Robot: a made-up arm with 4 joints.
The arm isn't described. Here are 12 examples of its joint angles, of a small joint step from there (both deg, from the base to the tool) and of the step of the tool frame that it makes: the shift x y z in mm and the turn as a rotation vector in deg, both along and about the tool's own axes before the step.
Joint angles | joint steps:
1: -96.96 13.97 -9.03 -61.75 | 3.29 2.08 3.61 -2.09
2: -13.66 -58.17 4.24 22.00 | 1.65 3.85 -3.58 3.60
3: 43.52 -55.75 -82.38 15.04 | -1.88 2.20 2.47 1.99
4: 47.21 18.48 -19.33 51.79 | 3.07 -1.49 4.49 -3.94
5: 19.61 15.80 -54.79 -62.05 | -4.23 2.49 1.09 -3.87
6: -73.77 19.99 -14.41 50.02 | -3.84 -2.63 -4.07 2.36
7: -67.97 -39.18 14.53 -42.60 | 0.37 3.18 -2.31 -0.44
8: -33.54 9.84 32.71 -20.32 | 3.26 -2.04 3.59 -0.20
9: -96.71 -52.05 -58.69 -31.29 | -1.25 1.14 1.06 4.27
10: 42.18 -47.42 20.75 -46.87 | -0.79 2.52 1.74 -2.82
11: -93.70 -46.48 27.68 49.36 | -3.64 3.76 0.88 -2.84
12: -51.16 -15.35 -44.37 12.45 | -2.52 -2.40 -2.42 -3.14
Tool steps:
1: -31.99 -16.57 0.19 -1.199 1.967 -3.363
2: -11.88 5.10 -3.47 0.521 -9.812 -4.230
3: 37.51 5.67 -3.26 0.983 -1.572 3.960
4: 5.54 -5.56 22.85 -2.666 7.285 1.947
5: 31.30 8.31 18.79 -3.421 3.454 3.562
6: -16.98 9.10 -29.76 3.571 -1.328 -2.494
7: -6.50 5.08 -11.41 2.526 -2.656 -3.053
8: -16.31 3.34 -3.00 -0.543 3.842 1.094
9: 21.74 -1.21 18.01 -0.430 -4.572 1.639
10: -12.15 -17.69 17.89 -2.694 1.967 -1.715
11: 35.54 -14.53 20.61 -3.095 2.803 3.812
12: -9.19 1.43 -5.13 -0.361 5.274 -0.117
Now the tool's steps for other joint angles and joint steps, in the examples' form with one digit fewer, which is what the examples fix.
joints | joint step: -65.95 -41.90 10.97 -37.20 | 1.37 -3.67 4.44 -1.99
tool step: 4.7 -1.3 5.8 -3.10 5.80 3.69
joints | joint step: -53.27 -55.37 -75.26 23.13 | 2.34 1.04 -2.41 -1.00
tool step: -30.9 4.8 -15.3 1.23 -1.90 -4.20
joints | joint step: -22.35 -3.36 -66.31 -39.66 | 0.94 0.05 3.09 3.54
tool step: 4.8 -9.5 17.9 -1.38 -2.88 0.68
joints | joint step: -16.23 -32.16 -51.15 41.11 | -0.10 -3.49 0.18 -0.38
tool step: -6.9 -2.5 14.9 -1.26 3.80 0.04
